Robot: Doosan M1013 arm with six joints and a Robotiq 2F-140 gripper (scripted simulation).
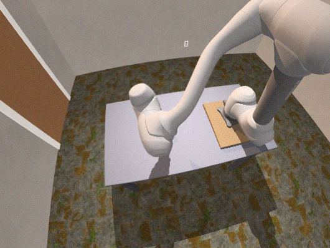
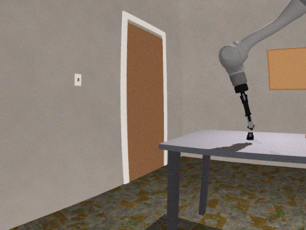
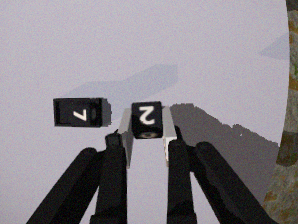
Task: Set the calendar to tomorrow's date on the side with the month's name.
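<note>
The dark cube lies 3 cm below my hand and 1 cm behind it.
</note>
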